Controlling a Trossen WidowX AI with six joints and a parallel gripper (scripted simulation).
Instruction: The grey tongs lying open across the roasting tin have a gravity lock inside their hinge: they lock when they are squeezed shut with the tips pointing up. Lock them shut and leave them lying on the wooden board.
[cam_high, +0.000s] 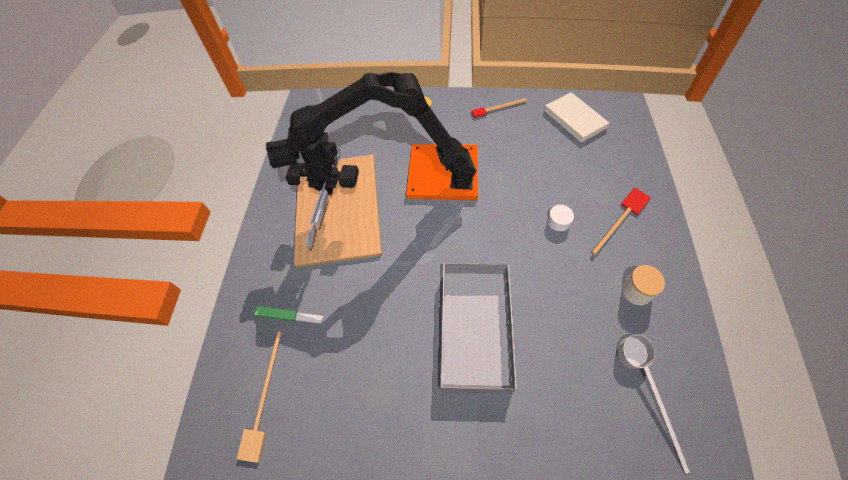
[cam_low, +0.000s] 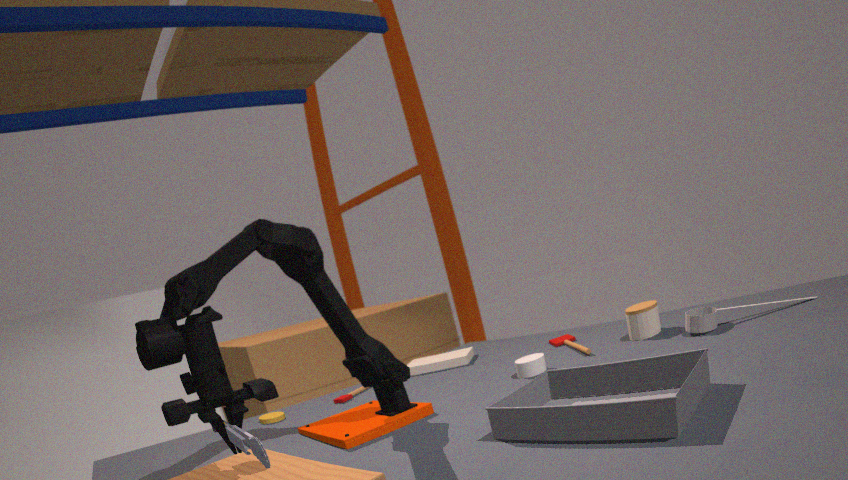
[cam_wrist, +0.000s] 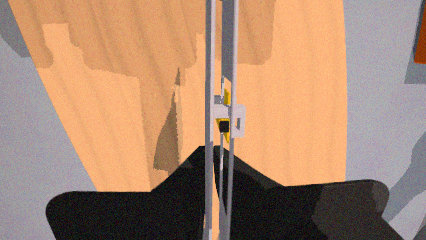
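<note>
Right now my gripper tip is 30 mm past the yellow part and 40 mm below it. Also, from my gripper tip: roasting tin (320 mm ahead, 430 mm to the left, 40 mm below); wooden board (60 mm below); green-handled tool (340 mm ahead, 30 mm to the right, 60 mm below).
</note>
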